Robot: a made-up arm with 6 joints.
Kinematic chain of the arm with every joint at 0, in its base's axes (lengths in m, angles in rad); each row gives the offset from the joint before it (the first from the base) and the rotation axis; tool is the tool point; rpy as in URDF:
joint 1: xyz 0 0 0.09 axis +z
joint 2: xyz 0 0 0 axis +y
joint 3: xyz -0.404 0 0.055 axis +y
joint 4: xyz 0.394 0 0.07 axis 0.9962 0 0.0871
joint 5: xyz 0 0 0 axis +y
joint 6: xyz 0.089 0 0.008 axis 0.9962 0 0.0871
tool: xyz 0 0 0 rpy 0 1.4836 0
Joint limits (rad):
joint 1: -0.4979..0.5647
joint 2: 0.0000..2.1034
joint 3: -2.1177..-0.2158
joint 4: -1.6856..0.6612
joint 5: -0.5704..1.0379
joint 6: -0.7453..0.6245
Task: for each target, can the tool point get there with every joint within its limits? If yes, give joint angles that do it. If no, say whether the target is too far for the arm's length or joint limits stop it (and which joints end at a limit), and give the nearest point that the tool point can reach.
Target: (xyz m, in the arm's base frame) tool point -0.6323 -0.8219 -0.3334
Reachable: no: too far | nearest point -0.5528 -0.4406 0.4766 | short by 0.899 m
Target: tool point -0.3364 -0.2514 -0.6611
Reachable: no: joint limits stop it (at a limit: joint 1, joint 2, joint 3) | nearest point 0.1196 -0.1101 -0.0562 | short by 0.771 m
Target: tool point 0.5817 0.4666 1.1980
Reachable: no: too far | nearest point 0.3903 0.2623 0.7929 | short by 0.492 m
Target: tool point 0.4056 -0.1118 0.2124
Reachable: yes | joints -0.2256 1.5002 -0.7381 -1.0126 0.2447 -0.5680
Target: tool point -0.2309 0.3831 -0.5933
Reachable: no: joint limits stop it (at a limit: joint 1, joint 2, joint 3, joint 5) | nearest point 0.1218 0.1342 -0.0581 | short by 0.688 m
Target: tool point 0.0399 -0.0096 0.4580
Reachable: yes | joints -0.2587 0.1884 -0.5281 -0.1973 -0.0484 -0.1285
